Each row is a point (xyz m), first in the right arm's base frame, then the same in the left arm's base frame.
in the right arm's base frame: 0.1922 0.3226 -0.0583
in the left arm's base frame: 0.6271 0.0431 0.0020
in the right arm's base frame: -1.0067 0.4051 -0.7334
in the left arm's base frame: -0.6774 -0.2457 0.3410
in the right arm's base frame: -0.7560 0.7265 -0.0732
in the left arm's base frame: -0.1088 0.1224 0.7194
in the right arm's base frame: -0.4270 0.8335 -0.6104
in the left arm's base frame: -0.2886 0.3425 0.1472
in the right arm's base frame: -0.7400 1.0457 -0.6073
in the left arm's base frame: -0.5424 0.4432 0.4088
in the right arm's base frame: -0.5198 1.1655 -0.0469
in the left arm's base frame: -0.0227 0.6131 0.6879
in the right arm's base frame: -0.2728 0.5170 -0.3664
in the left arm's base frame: 0.0544 0.0860 0.1403
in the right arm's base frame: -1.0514 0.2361 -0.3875
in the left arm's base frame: -0.4276 -0.4287 0.5742
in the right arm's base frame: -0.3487 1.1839 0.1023
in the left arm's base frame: 0.1945 0.6816 0.6842
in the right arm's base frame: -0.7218 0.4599 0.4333
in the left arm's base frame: 0.3283 -0.1318 0.9899
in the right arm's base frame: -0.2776 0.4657 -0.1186
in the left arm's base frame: 0.2371 0.0297 0.3062
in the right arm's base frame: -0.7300 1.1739 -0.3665
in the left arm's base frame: -0.3923 0.5618 0.6036
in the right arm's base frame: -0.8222 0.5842 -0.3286
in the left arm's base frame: -0.3042 -0.0272 0.5482
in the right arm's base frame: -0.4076 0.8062 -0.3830
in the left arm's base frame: -0.1091 0.3172 0.2884
